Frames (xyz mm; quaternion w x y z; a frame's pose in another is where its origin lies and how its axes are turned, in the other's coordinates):
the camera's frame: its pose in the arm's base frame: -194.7 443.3 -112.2 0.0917 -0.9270 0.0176 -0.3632
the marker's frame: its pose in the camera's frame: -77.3 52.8 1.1 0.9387 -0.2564 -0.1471 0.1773
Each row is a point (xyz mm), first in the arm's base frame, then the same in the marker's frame.
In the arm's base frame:
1: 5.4 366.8 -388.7
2: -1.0 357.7 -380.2
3: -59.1 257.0 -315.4
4: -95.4 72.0 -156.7
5: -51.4 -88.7 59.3
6: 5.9 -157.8 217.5
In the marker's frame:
1: 133.8 -119.2 282.1
2: 136.3 -107.6 274.7
3: 161.7 12.6 223.3
4: 280.1 198.9 113.9
5: 473.7 326.3 -30.0
6: 613.1 365.2 -140.3

